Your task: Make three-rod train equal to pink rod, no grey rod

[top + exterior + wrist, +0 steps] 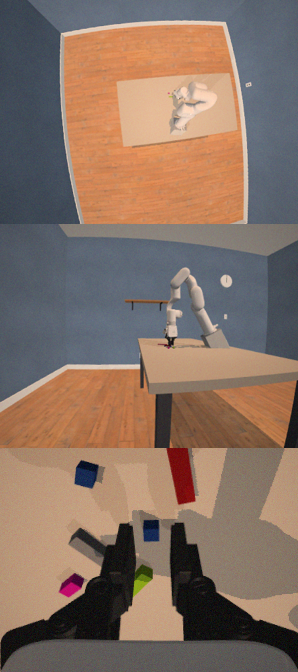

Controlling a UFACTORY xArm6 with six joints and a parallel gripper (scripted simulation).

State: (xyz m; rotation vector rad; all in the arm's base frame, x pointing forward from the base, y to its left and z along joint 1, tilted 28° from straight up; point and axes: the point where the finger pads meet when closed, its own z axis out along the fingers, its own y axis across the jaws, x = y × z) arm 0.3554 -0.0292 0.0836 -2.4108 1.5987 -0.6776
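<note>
Right now the grey rod is 4 cm ahead of my hand, 3 cm to the left of it and 3 cm below it. The rest, counted from my hand: red rod: 6 cm to the right, 3 cm below, 1 cm ahead; lime rod: 6 cm to the left, 3 cm below; magenta rod: 8 cm to the left, 5 cm ahead, 3 cm below.
</note>
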